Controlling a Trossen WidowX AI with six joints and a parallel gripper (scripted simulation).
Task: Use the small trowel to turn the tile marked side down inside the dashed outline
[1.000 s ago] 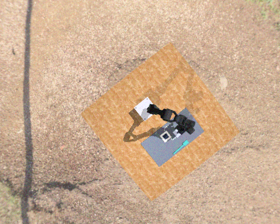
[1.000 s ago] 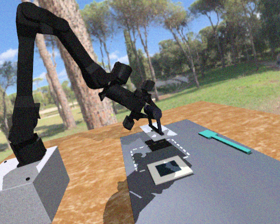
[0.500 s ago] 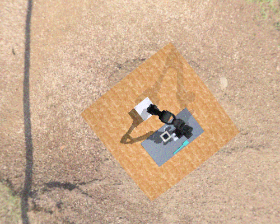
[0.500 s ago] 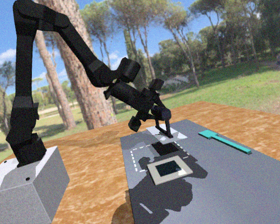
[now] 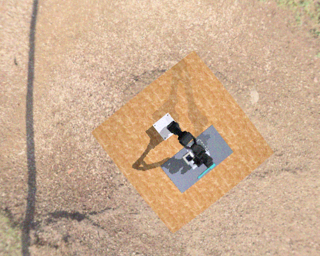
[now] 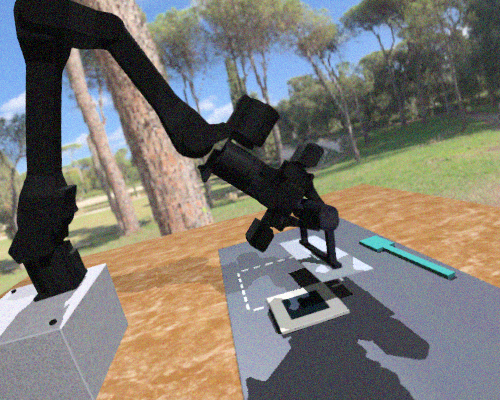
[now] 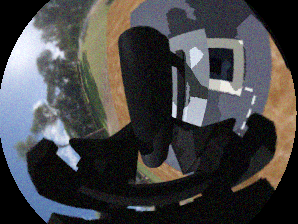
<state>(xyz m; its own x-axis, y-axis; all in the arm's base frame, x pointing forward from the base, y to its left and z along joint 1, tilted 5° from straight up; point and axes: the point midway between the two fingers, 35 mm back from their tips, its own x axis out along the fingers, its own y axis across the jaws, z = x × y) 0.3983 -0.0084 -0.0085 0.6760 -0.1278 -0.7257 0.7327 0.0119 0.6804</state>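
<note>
My gripper tip is now 90 mm past the tile, 90 mm above it and 80 mm to the left of it. From my gripper tip the other things lie so: teal trowel (120 mm ahead, 90 mm below, 30 mm to the right); then grey mat (110 mm below, 30 mm to the right, 20 mm behind).
</note>
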